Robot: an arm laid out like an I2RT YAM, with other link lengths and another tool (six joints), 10 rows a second.
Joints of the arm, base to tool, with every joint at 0 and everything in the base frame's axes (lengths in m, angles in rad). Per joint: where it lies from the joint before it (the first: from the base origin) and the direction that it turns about. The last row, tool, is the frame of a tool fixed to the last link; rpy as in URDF.
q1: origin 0 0 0.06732 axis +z
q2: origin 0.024 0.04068 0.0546 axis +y
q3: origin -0.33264 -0.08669 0 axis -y
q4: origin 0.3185 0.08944 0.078 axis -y
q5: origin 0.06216 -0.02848 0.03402 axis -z
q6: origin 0.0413 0 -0.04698 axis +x
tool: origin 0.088 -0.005 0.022 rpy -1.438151 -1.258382 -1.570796
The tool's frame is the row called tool.
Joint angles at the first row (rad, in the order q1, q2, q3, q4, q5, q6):
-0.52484 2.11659 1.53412 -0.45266 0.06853 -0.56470
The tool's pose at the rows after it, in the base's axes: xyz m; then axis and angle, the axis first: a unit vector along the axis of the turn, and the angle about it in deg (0 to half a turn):
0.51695 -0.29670 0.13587 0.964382 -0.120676 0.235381 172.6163
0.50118 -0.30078 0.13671 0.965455 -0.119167 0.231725 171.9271
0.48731 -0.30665 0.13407 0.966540 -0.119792 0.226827 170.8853
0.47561 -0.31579 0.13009 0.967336 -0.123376 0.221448 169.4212
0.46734 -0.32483 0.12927 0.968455 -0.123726 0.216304 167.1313
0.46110 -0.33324 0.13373 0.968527 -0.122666 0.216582 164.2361
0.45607 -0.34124 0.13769 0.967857 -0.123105 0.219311 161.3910
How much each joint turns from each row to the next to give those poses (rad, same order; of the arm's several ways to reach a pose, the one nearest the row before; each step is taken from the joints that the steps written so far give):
-0.02323 -0.03792 -0.05306 0.00319 -0.01454 -0.02819
-0.02037 -0.03313 -0.04679 0.01322 0.00239 -0.02477
-0.02009 -0.02122 -0.03985 0.01870 0.01013 -0.02233
-0.02133 -0.00936 -0.02760 0.02106 0.01791 -0.01967
-0.01511 -0.00679 -0.01643 0.02110 0.03113 -0.02414
-0.01113 -0.01354 -0.01482 0.02892 0.03582 -0.02494
-0.00961 -0.01119 -0.01538 0.03640 0.03368 -0.02076

